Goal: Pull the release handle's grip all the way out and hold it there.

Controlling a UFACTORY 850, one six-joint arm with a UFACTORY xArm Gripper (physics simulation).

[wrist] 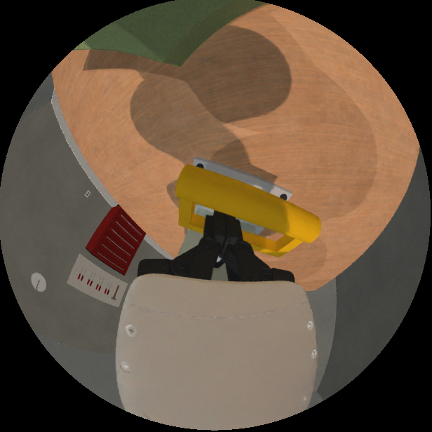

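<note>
The release handle's yellow grip (245, 201) is a thick bar with a yellow frame below it, slanting down to the right in the middle of the wrist view. Its grey mounting plate (240, 175) with dark screw holes shows behind the bar. My gripper (220, 215) is shut with nothing between its fingers. The black fingertips reach into the opening of the yellow frame, and their ends are hidden under the bar. Whether they touch the bar cannot be told.
A wooden table top (320, 125) lies behind the handle. A green object (165, 35) stands at the top. At the lower left are a red slotted block (117, 240), a pale card (97, 281) with small red marks and a white disc (38, 282).
</note>
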